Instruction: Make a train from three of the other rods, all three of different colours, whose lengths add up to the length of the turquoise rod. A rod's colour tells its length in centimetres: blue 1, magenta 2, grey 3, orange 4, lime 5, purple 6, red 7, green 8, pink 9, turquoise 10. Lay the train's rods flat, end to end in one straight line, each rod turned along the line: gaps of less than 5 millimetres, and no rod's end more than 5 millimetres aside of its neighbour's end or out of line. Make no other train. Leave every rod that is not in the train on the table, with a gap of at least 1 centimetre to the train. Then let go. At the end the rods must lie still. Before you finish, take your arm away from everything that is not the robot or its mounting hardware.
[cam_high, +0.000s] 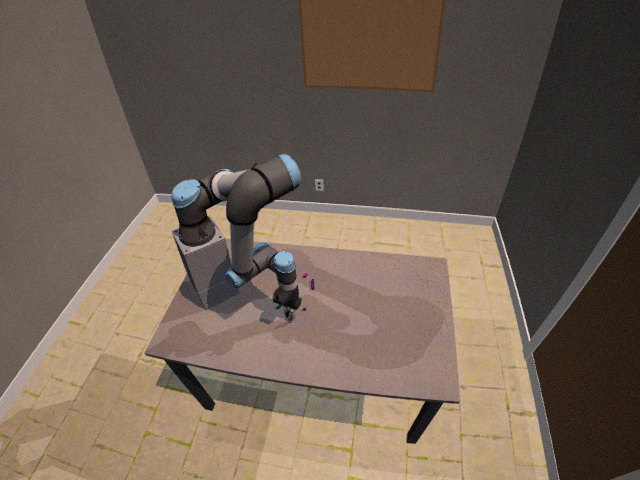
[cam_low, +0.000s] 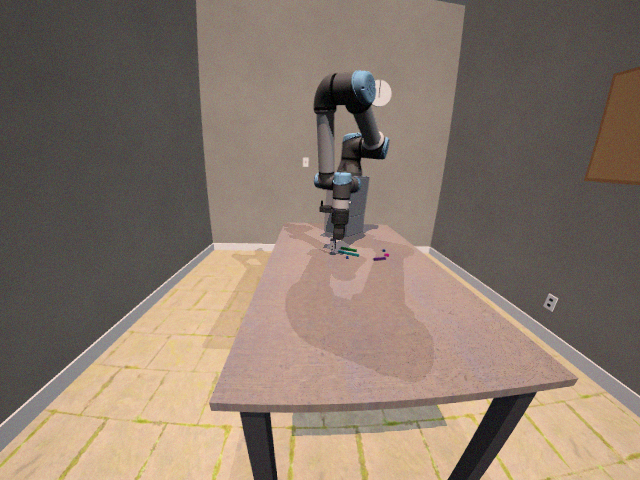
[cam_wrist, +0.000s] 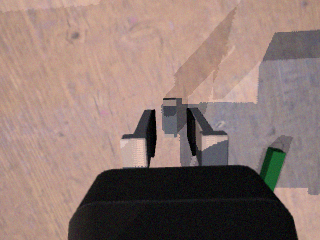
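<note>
The grey rod is 4 cm below my hand. Round my hand: purple rod 8 cm ahead, 20 cm to the left, 4 cm below; green rod 5 cm behind, 9 cm to the left, 4 cm below; turquoise rod 8 cm to the left, 4 cm below.
</note>
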